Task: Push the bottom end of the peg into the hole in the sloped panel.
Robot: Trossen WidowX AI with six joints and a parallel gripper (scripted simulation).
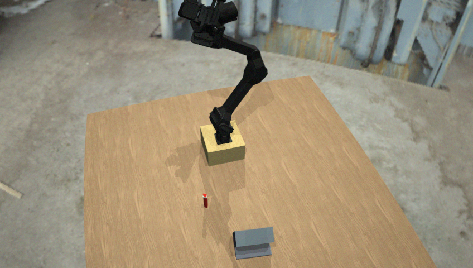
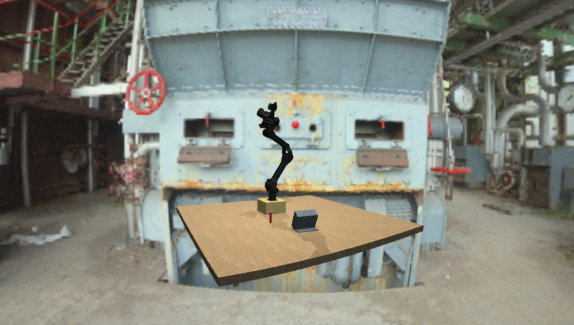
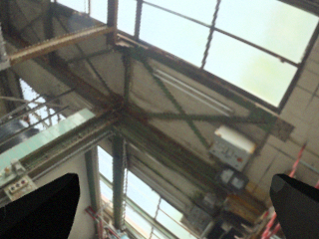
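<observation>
Right now the red square peg is 69 cm below my gripper tip, 10 cm ahead of it and 7 cm to the right of it. Round my gripper tip: sloped panel 70 cm below, 30 cm ahead, 5 cm to the left.
</observation>
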